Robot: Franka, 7 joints.
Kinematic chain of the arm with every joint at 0, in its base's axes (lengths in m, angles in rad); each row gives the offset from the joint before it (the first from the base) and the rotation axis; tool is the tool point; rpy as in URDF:
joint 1: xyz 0 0 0.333 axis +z
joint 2: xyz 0 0 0 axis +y
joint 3: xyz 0 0 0.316 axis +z
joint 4: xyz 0.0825 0 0 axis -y
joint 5: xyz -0.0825 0 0.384 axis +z
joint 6: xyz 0 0 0 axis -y
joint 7: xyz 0.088 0 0 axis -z
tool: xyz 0 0 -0.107 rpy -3.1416 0 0
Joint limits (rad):
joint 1: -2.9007..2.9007
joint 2: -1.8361..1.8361
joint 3: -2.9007..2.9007
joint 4: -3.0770..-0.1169
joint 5: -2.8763..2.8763
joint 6: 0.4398..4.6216
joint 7: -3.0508..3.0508
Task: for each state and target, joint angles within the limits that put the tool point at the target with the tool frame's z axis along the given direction. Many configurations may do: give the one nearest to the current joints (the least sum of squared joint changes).
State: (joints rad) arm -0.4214 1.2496 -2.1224 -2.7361 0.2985 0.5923 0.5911
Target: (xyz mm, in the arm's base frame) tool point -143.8 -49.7 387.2 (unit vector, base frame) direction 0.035 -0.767 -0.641
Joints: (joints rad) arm -1.2769 1.8306 -2.6396 -3.0770 1.0222 0.4504 0.5911
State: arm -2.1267 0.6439 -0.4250 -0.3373 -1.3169 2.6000 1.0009
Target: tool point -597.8 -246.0 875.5 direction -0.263 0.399 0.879
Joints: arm -2.6508 0.8548 -0.8596 -0.1199 -1.7290 2.2130 1.0009
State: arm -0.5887 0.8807 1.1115 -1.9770 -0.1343 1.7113 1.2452
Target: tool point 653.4 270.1 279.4 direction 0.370 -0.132 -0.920
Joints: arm -0.2455 0.8013 0.8131 -1.5999 -1.1193 2.2439 1.2452
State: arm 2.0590 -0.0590 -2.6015 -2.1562 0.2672 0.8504 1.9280
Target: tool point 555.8 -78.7 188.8 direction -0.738 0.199 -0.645
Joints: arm 2.5303 -0.7205 -2.6103 -1.7094 -0.1682 1.4747 1.9280
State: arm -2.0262 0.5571 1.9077 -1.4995 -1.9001 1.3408 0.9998
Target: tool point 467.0 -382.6 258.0 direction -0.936 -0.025 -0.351
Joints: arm -1.3139 1.2700 1.3309 -1.3394 -1.3428 0.5162 0.9998
